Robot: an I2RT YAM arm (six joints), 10 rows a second.
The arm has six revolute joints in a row. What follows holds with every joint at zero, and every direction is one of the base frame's.
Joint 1 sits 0.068 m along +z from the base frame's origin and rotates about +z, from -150 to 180 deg.
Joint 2 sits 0.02 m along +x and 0.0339 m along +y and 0.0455 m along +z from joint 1 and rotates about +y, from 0 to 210 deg.
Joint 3 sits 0.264 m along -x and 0.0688 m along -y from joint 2 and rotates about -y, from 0 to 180 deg.
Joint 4 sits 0.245 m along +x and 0.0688 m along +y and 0.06 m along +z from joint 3 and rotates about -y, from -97 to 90 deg.
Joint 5 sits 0.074 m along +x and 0.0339 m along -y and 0.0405 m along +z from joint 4 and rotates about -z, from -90 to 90 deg.
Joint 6 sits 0.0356 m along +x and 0.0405 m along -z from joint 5 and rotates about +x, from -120 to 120 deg.
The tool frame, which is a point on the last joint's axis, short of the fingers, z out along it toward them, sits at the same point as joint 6; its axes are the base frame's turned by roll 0, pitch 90 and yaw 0 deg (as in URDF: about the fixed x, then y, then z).
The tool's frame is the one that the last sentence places.
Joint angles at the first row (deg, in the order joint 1, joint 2, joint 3, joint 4, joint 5, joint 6):
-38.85 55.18 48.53 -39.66 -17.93 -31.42
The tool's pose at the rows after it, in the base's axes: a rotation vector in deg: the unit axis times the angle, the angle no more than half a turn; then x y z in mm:
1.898 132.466 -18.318 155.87 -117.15 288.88
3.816 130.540 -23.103 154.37 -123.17 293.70
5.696 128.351 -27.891 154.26 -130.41 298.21
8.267 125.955 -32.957 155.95 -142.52 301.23
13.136 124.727 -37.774 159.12 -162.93 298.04
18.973 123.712 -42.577 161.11 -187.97 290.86
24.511 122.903 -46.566 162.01 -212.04 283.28
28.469 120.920 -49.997 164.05 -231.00 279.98
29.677 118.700 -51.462 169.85 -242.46 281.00
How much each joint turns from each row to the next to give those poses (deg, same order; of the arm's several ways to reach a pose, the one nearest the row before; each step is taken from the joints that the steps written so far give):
-0.92 -0.83 0.05 2.16 2.18 0.13
-1.27 -0.37 0.00 2.76 2.04 0.00
-1.22 0.11 0.00 3.39 2.01 -0.02
-1.79 1.24 0.00 4.63 1.98 0.00
-2.76 3.35 0.00 5.33 2.47 0.59
-3.25 4.41 0.00 5.90 2.63 0.76
-2.85 4.59 0.52 4.99 2.47 0.88
-1.72 3.74 0.90 4.70 2.05 1.01
-0.29 2.71 1.31 3.38 0.70 0.85

